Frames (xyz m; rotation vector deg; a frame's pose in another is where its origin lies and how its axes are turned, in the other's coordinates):
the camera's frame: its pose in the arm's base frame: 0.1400 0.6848 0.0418 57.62 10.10 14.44
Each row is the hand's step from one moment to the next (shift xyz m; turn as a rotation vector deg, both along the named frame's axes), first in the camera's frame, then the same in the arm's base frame.
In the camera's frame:
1: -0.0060 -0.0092 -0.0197 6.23 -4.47 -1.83
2: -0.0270 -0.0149 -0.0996 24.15 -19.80 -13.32
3: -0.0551 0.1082 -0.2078 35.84 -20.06 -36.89
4: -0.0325 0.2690 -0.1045 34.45 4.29 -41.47
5: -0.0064 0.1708 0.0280 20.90 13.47 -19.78
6: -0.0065 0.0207 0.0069 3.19 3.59 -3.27
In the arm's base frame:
1: -0.0097 0.0095 -0.0180 6.05 1.00 -4.95
2: -0.0499 0.0653 -0.0642 22.15 7.66 -24.56
3: -0.1207 0.2076 -0.0154 27.22 30.00 -37.51
4: -0.0926 0.2125 0.1749 21.60 45.73 -19.16
5: -0.0206 0.0626 0.1602 13.12 28.93 0.44
6: -0.0071 0.0031 0.0214 1.74 5.40 1.24

